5 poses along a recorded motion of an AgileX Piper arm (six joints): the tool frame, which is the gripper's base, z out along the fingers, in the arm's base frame.
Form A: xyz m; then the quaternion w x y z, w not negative.
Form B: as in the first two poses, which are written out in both.
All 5 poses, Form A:
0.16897 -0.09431 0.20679 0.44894 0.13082 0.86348 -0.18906
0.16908 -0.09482 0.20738 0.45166 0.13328 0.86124 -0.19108
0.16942 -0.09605 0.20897 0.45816 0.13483 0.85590 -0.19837
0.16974 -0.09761 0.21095 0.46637 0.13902 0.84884 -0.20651
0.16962 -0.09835 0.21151 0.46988 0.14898 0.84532 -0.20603
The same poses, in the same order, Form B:
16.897 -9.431 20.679 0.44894 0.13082 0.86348 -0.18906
16.908 -9.482 20.738 0.45166 0.13328 0.86124 -0.19108
16.942 -9.605 20.897 0.45816 0.13483 0.85590 -0.19837
16.974 -9.761 21.095 0.46637 0.13902 0.84884 -0.20651
16.962 -9.835 21.151 0.46988 0.14898 0.84532 -0.20603

